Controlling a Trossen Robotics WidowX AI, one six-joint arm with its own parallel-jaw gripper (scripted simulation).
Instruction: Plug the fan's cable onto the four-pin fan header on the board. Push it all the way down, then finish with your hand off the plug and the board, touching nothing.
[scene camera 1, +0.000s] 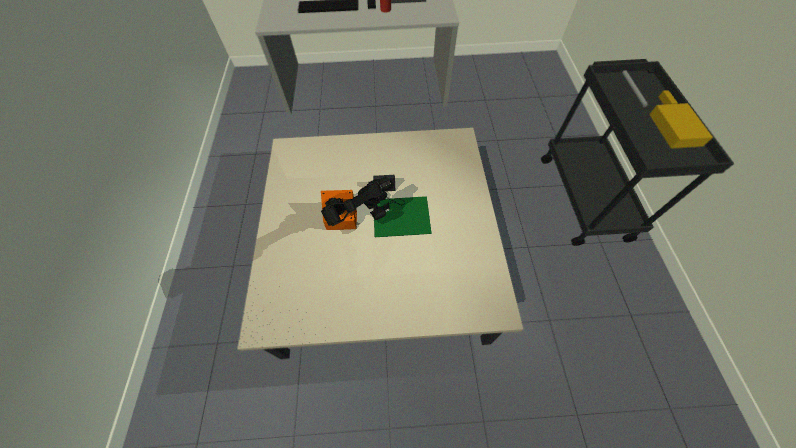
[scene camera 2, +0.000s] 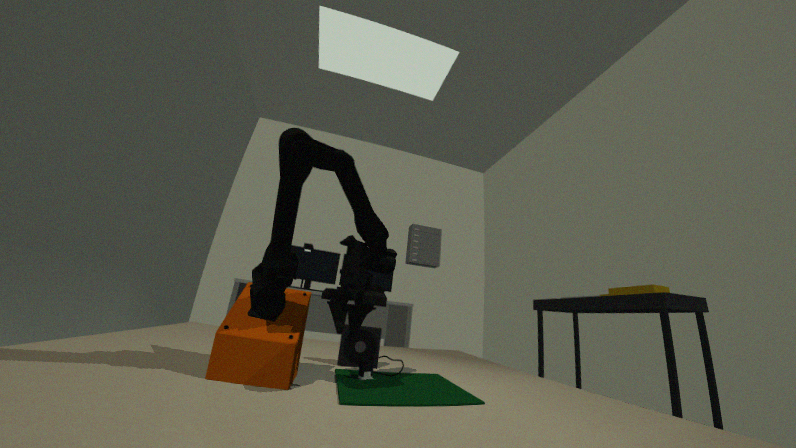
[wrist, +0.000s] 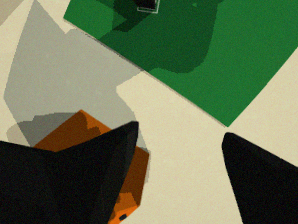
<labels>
One and the same spot on a green board: (wrist: 220, 62) is (scene camera 2: 364, 391).
</labels>
